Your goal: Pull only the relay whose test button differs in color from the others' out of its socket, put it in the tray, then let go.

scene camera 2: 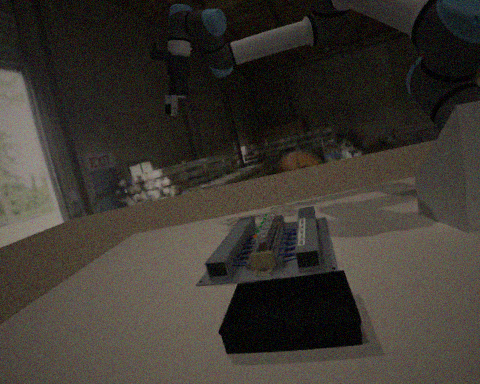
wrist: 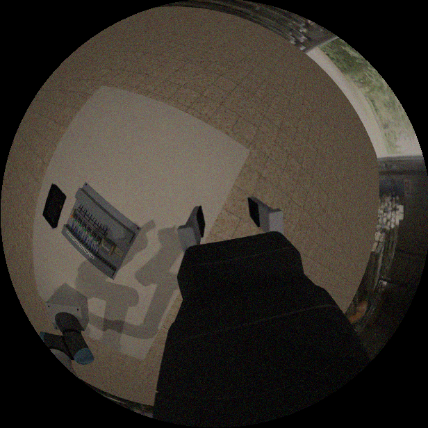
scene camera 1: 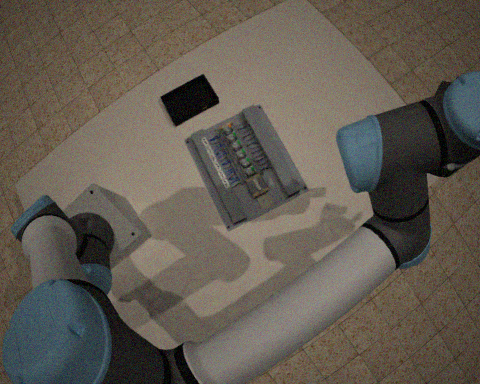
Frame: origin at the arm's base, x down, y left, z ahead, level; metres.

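Seen in the pictures: gripper, fingertip midpoint: [scene camera 2: 170,114]; arm's base at its link origin: [scene camera 1: 88,236].
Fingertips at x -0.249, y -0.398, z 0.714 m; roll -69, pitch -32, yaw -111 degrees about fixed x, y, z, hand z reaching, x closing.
Offsets run from my fingertips to a thing's top centre. "spot": to the spot under its first point. Level surfaces: height alone.
A row of relays @[dx +0.342, dy +0.329, dz -0.230 m] [scene camera 1: 241,151] stands in sockets on the grey panel [scene camera 1: 278,150] [scene camera 2: 232,246] [wrist: 111,212]. The relay with an orange test button @[dx +0.342, dy +0.415, dz -0.210 m] [scene camera 1: 230,125] is at the end of the row nearest the tray; the others show green buttons. Its orange spot is small in scene camera 2. The black tray @[spot: dx +0.408, dy +0.598, dz -0.230 m] [scene camera 1: 190,100] [scene camera 2: 294,310] [wrist: 54,206] lies on the table beside the panel, and no relay can be made out in it. My gripper [scene camera 2: 171,106] [wrist: 225,210] is open and empty, high up and far to the side of the panel. It does not show in scene camera 1.
Grey wire ducts flank the relay row, with blue wires beside it. A tan-coloured block @[dx +0.365, dy +0.229, dz -0.253 m] [scene camera 1: 257,185] sits on the panel past the green-button relays. The arm's grey base block [scene camera 1: 112,212] [scene camera 2: 447,170] [wrist: 68,301] stands on the table @[dx +0.411 m] [scene camera 1: 310,60].
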